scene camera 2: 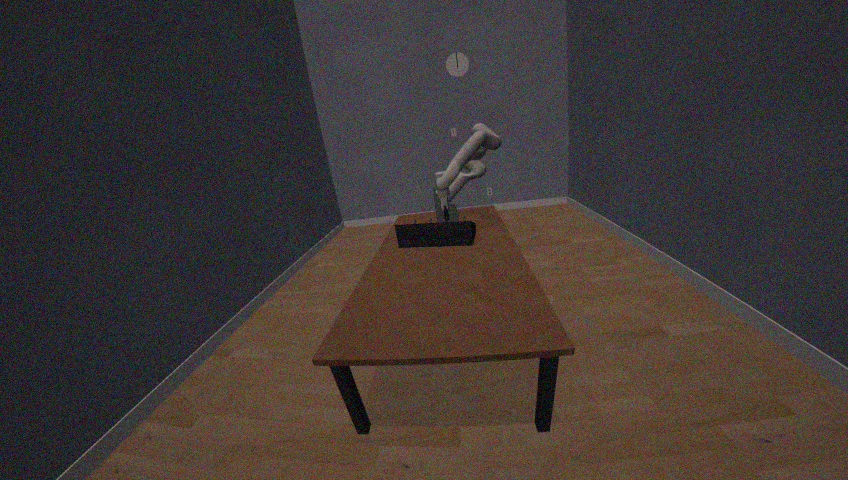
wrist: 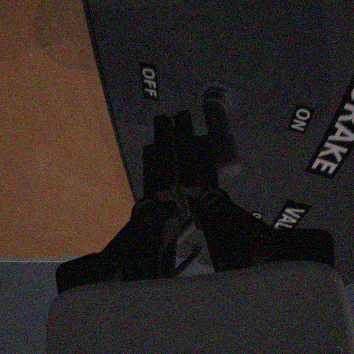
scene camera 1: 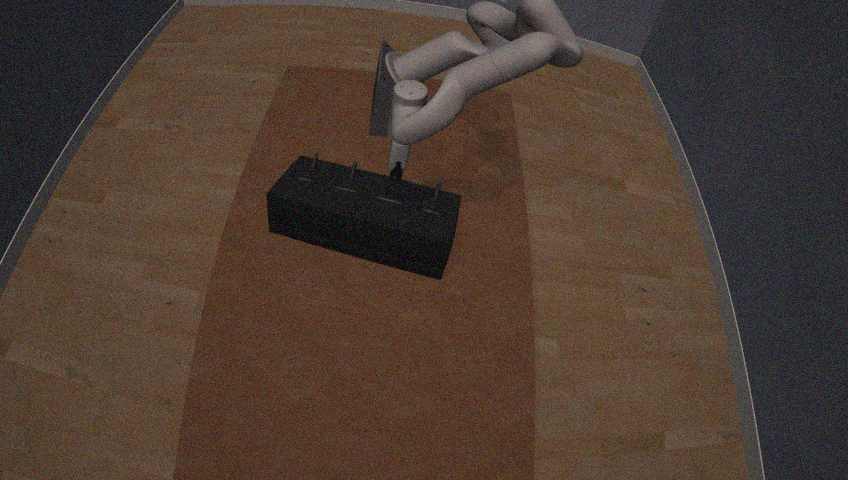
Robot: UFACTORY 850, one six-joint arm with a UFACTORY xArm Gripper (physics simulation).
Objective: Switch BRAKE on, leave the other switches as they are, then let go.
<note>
The pictures show: my gripper and a black switch box.
</note>
